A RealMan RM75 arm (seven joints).
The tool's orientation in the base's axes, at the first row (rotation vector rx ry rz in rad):
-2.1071 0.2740 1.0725
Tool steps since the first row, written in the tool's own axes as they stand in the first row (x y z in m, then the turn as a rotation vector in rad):
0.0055 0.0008 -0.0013 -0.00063 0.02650 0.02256
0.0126 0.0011 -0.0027 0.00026 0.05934 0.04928
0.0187 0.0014 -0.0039 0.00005 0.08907 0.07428
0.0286 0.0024 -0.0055 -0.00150 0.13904 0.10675
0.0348 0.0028 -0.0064 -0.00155 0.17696 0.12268
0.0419 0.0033 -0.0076 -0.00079 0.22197 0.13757
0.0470 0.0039 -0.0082 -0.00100 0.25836 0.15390
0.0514 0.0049 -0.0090 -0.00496 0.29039 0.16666
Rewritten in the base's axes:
0.0039 -0.0007 -0.0042 -0.02701 -0.00287 -0.02177
0.0090 -0.0010 -0.0092 -0.05868 -0.00706 -0.04956
0.0134 -0.0012 -0.0136 -0.08849 -0.01042 -0.07425
0.0201 -0.0017 -0.0211 -0.13352 -0.02292 -0.11125
0.0244 -0.0017 -0.0258 -0.16169 -0.03836 -0.13694
0.0293 -0.0020 -0.0310 -0.19217 -0.05938 -0.16655
0.0326 -0.0021 -0.0350 -0.21994 -0.07348 -0.19147
0.0353 -0.0028 -0.0386 -0.24577 -0.08754 -0.20990

